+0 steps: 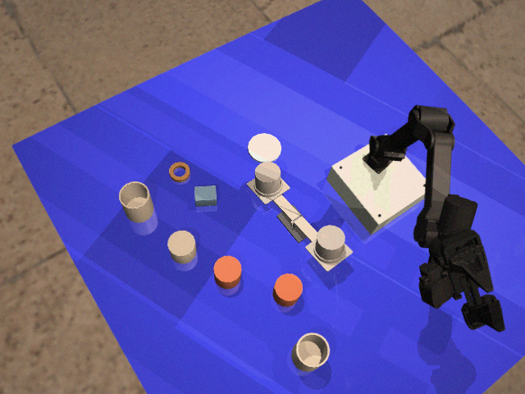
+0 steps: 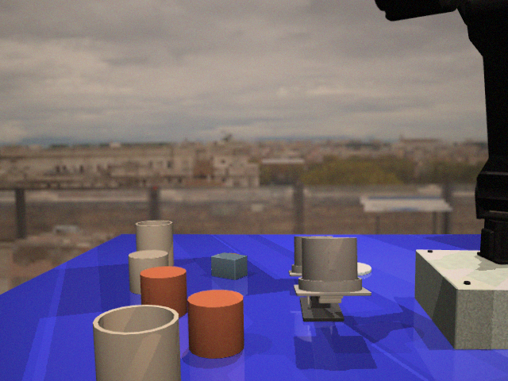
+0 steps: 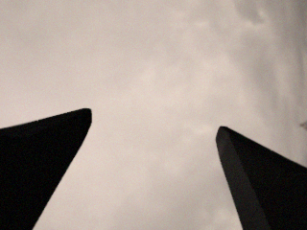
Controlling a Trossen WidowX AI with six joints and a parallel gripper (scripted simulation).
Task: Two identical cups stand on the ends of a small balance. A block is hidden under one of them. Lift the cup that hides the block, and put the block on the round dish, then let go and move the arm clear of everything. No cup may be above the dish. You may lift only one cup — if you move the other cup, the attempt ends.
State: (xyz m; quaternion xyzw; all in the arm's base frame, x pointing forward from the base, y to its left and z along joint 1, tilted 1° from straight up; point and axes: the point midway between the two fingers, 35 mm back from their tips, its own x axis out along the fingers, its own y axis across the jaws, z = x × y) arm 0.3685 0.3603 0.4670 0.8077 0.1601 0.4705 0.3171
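My gripper tip is 56 cm to the left of the pale green block, 53 cm above it and 11 cm past it. Round my gripper tip: round pale dish: 66 cm to the right, 56 cm below, 20 cm behind.
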